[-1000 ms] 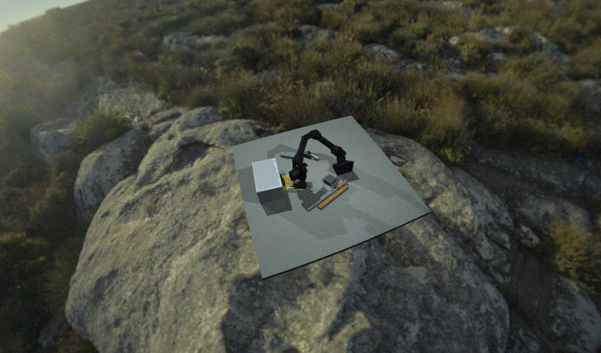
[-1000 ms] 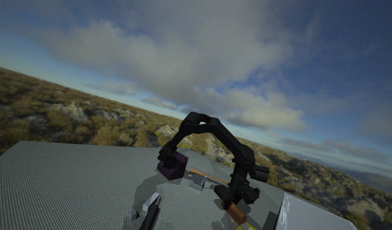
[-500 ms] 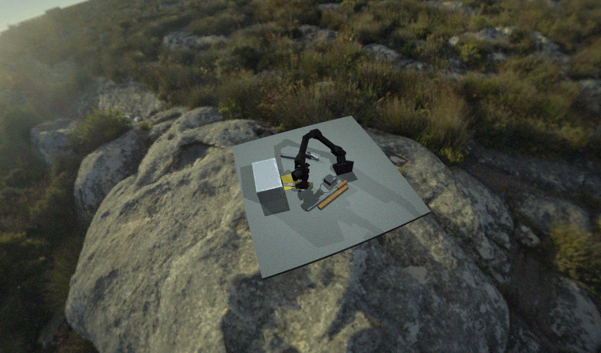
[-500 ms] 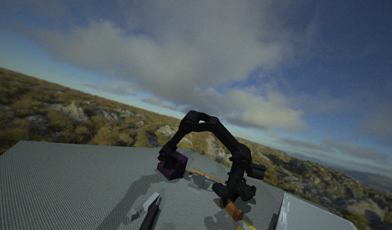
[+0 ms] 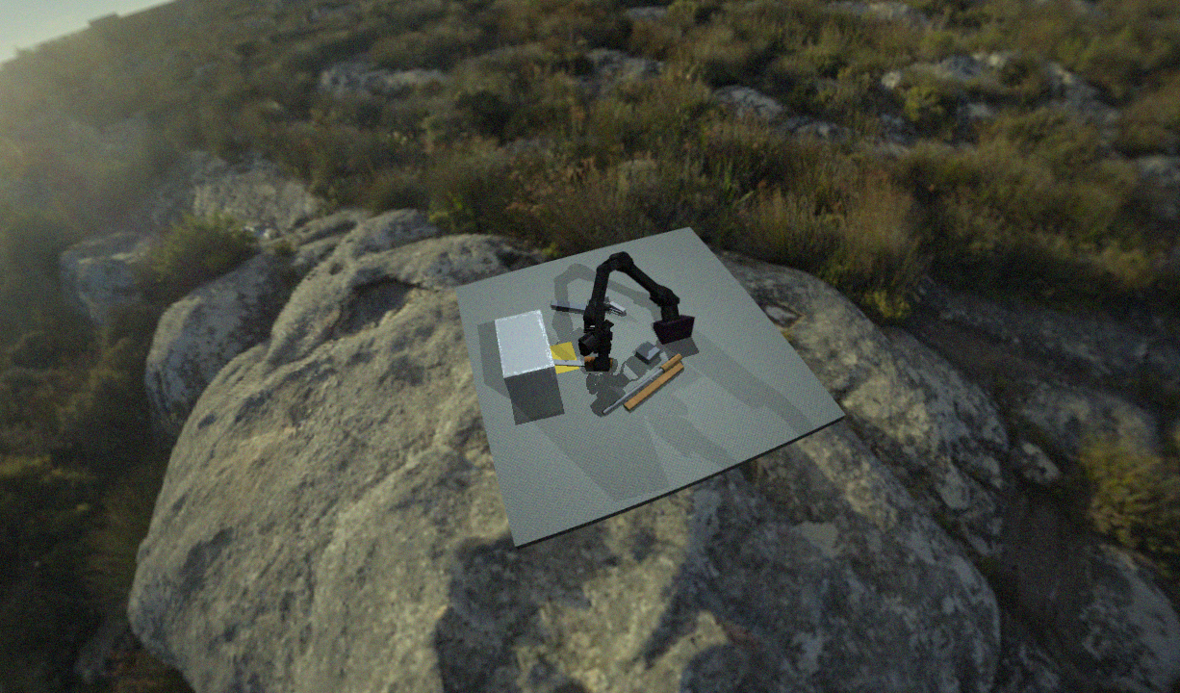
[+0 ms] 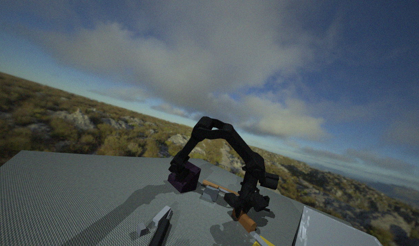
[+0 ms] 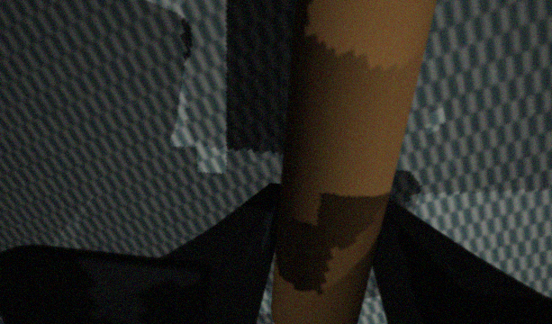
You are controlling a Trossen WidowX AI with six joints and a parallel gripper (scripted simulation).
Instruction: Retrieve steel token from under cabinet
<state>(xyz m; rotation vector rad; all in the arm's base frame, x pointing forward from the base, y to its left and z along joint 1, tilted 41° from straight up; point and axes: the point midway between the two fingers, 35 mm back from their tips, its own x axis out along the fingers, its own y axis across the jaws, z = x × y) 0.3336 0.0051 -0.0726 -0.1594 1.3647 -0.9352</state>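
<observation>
The grey block lies 18 cm behind my gripper tip, 3 cm to the left of it and 1 cm above it. Also, from my gripper tip: grey bar 26 cm to the right, 18 cm behind; then small grey cube 34 cm to the right, 16 cm behind; then wooden stick 18 cm to the left, 14 cm behind.
</observation>
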